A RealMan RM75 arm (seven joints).
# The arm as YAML. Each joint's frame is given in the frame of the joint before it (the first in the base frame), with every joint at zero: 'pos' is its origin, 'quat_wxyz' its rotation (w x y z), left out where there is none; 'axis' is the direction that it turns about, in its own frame. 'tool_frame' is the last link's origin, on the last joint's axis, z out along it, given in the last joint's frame.
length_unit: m
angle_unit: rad
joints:
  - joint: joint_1
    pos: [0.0, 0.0, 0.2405]
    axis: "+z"
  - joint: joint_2
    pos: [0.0, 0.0, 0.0]
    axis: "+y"
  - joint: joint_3
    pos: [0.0, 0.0, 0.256]
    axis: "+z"
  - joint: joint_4
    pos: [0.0, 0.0, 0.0]
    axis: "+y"
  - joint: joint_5
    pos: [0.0, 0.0, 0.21]
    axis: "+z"
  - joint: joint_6
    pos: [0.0, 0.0, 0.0]
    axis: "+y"
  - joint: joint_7
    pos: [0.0, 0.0, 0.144]
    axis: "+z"
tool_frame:
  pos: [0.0, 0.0, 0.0]
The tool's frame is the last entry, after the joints.
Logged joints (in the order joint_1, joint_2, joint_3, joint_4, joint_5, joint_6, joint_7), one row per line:
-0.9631 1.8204 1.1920 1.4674 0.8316 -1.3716 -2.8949
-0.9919 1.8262 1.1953 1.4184 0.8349 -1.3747 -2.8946
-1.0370 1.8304 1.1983 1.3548 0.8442 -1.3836 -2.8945
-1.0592 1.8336 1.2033 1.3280 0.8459 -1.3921 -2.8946
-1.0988 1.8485 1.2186 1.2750 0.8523 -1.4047 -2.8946
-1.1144 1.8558 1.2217 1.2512 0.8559 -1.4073 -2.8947
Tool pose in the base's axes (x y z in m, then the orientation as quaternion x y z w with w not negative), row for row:
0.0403 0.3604 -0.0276 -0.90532 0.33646 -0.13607 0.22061
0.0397 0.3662 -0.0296 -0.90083 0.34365 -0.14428 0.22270
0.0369 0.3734 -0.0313 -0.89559 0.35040 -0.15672 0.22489
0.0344 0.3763 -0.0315 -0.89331 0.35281 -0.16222 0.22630
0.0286 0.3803 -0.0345 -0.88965 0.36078 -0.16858 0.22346
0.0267 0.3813 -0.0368 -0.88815 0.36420 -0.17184 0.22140
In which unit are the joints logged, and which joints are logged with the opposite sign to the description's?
The joints are logged in radians. Opposite sign: joint_1.
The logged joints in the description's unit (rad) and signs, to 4 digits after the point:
0.9631 1.8204 1.1920 1.4674 0.8316 -1.3716 -2.8949
0.9919 1.8262 1.1953 1.4184 0.8349 -1.3747 -2.8946
1.0370 1.8304 1.1983 1.3548 0.8442 -1.3836 -2.8945
1.0592 1.8336 1.2033 1.3280 0.8459 -1.3921 -2.8946
1.0988 1.8485 1.2186 1.2750 0.8523 -1.4047 -2.8946
1.1144 1.8558 1.2217 1.2512 0.8559 -1.4073 -2.8947

